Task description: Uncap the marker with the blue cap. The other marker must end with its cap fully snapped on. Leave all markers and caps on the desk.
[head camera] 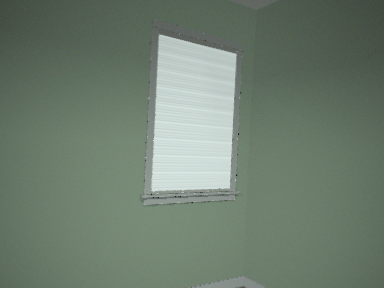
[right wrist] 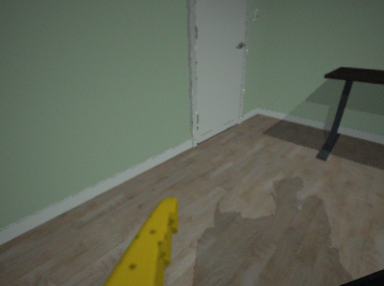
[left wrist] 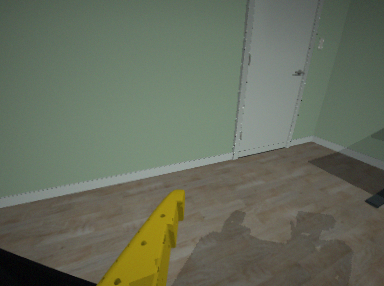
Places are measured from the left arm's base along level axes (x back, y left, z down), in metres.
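Where they show: left hand, its tool point: [left wrist: 184, 200]; right hand, its tool point: [right wrist: 177, 210].
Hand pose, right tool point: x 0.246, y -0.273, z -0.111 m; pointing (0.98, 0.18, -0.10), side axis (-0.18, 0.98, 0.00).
Observation:
After its pixels a point has its place.
The marker with the blue cap, the other marker and their caps do not show in any of the three views. My left gripper [left wrist: 177, 201] shows as one yellow notched jaw over the wood floor in the left wrist view; its moving jaw is swung out of the picture, so it is open. My right gripper [right wrist: 170, 206] also shows as one yellow notched jaw in the right wrist view, open, with its moving jaw out of the picture. Neither has anything against its visible jaw. A dark desk [right wrist: 357, 75] {x 1.386, y 1.248, z 0.055 m} stands far off at the right of the right wrist view, its top seen edge-on.
A white door [left wrist: 277, 75] {x 2.133, y 0.429, z -0.116 m} [right wrist: 220, 65] {x 2.113, y 0.399, z 0.033 m} stands in the green wall [head camera: 75, 150] {x -2.272, y 0.594, z -0.361 m}. The head camera faces a window [head camera: 194, 115] {x -2.775, y -0.163, z -0.673 m} near a room corner. The desk's dark foot [left wrist: 375, 200] shows at the right edge of the left wrist view. Shadows fall on the wood floor [left wrist: 65, 220] {x 0.765, y -1.073, z 0.775 m} [right wrist: 75, 245] {x 0.955, y -0.788, z 0.774 m}.

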